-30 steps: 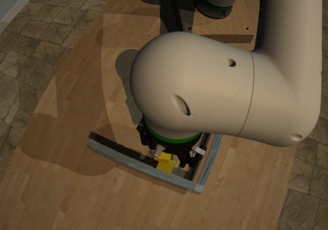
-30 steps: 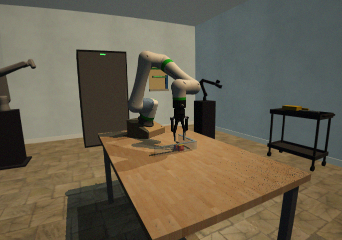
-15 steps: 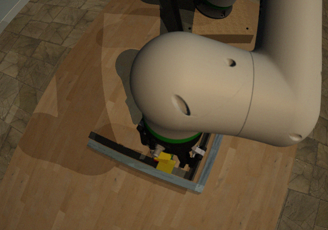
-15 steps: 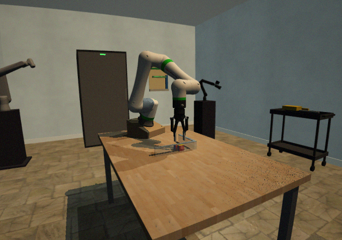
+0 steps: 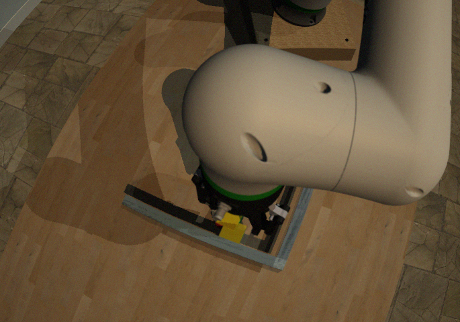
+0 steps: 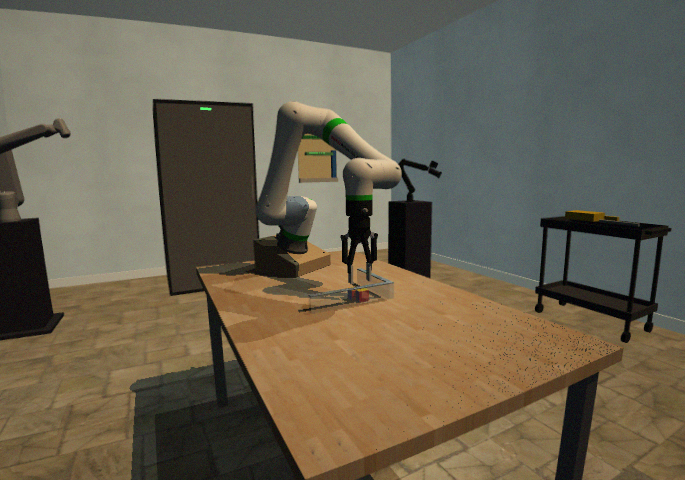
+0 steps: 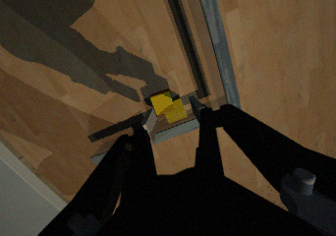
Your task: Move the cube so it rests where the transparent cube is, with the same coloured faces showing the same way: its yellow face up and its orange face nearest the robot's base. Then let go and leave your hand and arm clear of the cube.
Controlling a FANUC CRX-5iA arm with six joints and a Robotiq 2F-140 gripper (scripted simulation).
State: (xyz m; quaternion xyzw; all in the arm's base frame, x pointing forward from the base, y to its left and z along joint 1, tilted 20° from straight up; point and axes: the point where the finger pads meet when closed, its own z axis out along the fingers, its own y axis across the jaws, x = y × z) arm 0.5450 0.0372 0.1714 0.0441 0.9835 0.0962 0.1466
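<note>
The transparent cube lies 10 mm ahead of my hand and 70 mm below it. Round my hand: grey frame (70 mm behind, 100 mm to the left, 50 mm below).
</note>
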